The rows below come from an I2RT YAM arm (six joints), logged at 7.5 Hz.
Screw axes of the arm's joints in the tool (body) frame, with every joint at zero. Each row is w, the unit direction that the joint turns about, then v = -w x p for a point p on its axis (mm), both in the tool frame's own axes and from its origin. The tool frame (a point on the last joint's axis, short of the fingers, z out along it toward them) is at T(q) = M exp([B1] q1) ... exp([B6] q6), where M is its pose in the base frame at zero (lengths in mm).
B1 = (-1, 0, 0, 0, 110.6, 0)
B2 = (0, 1, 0, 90.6, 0, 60)
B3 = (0, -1, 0, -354.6, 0, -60)
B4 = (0, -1, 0, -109.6, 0, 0)
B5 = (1, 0, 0, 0, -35.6, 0)
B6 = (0, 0, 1, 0, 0, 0)
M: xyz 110.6 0 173.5 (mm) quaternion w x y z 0.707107 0 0.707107 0
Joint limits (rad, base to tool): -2.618..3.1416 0..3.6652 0..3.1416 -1.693..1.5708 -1.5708..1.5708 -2.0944..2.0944
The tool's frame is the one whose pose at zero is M.
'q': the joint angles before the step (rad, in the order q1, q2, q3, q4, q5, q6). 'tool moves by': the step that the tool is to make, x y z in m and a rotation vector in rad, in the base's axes. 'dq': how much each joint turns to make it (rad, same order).
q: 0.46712, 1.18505, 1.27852, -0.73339, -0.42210, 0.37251
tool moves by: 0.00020, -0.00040, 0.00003, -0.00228, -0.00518, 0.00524
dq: -0.00229, 0.00002, 0.00001, 0.00000, -0.00343, -0.00877
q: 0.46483, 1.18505, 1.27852, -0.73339, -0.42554, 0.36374
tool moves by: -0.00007, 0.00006, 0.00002, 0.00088, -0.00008, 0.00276
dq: -0.00001, -0.00002, -0.00002, -0.00001, -0.00267, -0.00115
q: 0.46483, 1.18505, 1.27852, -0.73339, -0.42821, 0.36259
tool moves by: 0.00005, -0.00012, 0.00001, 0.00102, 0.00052, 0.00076
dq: -0.00079, 0.00000, -0.00002, 0.00002, -0.00192, -0.00001
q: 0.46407, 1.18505, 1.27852, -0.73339, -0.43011, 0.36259
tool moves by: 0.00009, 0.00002, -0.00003, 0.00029, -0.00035, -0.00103
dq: 0.00001, 0.00000, -0.00037, 0.00114, 0.00077, 0.00077
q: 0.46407, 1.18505, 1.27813, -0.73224, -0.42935, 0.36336
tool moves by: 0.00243, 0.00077, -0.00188, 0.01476, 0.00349, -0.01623
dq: -0.00117, 0.00230, -0.01105, 0.02632, 0.00342, 0.02287
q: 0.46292, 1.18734, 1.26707, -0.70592, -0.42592, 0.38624
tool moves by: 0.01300, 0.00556, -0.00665, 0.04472, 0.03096, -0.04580
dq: -0.00266, 0.03624, -0.01372, 0.07323, 0.00421, 0.07554
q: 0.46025, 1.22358, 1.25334, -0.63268, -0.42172, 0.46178
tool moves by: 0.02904, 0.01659, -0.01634, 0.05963, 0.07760, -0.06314
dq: 0.00764, 0.10834, 0.00610, 0.10949, 0.00878, 0.12322
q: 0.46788, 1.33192, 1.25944, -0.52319, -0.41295, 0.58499
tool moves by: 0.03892, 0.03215, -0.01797, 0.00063, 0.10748, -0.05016
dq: 0.03624, 0.19343, 0.11370, 0.02289, 0.04044, 0.09919
